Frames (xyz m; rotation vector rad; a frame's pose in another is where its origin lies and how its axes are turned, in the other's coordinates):
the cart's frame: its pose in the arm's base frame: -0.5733 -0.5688 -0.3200 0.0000 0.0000 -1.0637
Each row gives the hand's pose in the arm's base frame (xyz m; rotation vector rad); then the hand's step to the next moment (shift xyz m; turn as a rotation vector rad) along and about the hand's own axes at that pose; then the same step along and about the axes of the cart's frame.
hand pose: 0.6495 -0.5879 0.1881 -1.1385 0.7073 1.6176
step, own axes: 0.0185 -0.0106 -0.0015 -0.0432 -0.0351 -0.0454
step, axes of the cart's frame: -0.0038 0.0127 -0.0168 0.0633 0.0232 0.0248
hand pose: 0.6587 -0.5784 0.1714 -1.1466 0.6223 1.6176
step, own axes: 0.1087 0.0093 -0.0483 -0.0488 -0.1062 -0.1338
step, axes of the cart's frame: -0.0006 0.0071 -0.1191 0.1557 0.0854 0.0029
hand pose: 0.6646 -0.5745 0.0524 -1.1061 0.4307 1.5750
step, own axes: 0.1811 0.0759 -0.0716 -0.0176 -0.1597 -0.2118
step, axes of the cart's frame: -0.0350 -0.0149 -0.2055 0.2171 0.1461 -0.0469
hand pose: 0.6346 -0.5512 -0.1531 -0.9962 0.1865 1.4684
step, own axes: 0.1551 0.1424 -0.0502 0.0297 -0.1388 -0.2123
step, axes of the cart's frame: -0.0832 -0.0408 -0.1956 0.1857 0.1518 -0.0876
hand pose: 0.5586 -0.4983 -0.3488 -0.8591 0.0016 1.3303
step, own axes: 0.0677 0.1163 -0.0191 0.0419 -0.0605 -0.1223
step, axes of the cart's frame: -0.0731 -0.0390 -0.1077 0.0845 0.0893 -0.0725
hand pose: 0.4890 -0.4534 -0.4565 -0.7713 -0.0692 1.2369
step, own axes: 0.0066 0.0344 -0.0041 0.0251 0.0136 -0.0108
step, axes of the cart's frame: -0.0183 -0.0173 -0.0247 -0.0144 0.0111 -0.0245
